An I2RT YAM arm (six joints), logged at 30 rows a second.
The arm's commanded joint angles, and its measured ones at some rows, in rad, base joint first. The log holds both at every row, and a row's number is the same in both.
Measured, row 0: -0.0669 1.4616 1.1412 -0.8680 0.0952 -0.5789
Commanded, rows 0 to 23: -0.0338 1.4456 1.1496 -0.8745 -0.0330 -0.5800; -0.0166 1.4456 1.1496 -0.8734 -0.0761 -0.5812; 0.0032 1.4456 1.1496 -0.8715 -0.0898 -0.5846; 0.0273 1.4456 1.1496 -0.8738 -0.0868 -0.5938; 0.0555 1.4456 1.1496 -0.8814 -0.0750 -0.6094; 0.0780 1.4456 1.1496 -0.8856 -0.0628 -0.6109; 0.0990 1.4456 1.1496 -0.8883 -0.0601 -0.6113; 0.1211 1.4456 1.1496 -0.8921 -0.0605 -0.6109; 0.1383 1.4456 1.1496 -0.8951 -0.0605 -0.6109; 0.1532 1.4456 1.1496 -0.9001 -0.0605 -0.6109; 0.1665 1.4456 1.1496 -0.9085 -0.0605 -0.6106; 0.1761 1.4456 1.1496 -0.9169 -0.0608 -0.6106; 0.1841 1.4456 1.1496 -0.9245 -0.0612 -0.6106; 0.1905 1.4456 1.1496 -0.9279 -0.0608 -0.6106; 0.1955 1.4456 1.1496 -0.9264 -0.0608 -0.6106; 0.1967 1.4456 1.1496 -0.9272 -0.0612 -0.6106; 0.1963 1.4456 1.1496 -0.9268 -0.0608 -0.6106; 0.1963 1.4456 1.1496 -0.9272 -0.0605 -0.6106; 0.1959 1.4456 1.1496 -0.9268 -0.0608 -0.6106; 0.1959 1.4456 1.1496 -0.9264 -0.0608 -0.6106; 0.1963 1.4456 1.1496 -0.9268 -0.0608 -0.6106; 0.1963 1.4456 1.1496 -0.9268 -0.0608 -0.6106; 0.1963 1.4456 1.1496 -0.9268 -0.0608 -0.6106; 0.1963 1.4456 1.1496 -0.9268 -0.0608 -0.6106
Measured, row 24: 0.1921 1.4612 1.1412 -0.9203 -0.0376 -0.6025
